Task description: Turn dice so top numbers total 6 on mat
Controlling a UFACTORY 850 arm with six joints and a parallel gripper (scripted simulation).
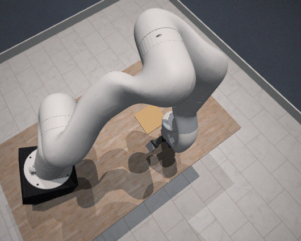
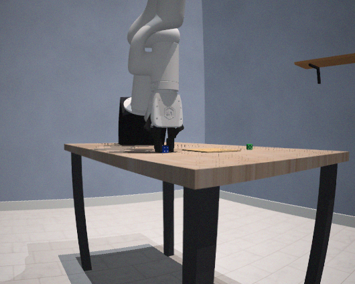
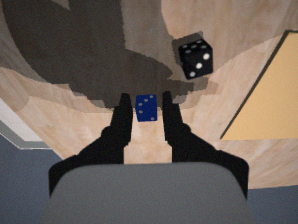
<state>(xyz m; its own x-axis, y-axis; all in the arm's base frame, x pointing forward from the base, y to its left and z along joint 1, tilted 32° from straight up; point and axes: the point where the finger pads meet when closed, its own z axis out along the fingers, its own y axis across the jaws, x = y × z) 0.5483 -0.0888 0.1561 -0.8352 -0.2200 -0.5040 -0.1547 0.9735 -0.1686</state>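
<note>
Now: the blue die 1 cm below my hand. The rest, counted from my hand: black die (5 cm behind, 3 cm to the left, 1 cm below); then tan mat (2 cm behind, 17 cm to the left, 2 cm below); then green die (2 cm behind, 33 cm to the left, 1 cm below).
</note>
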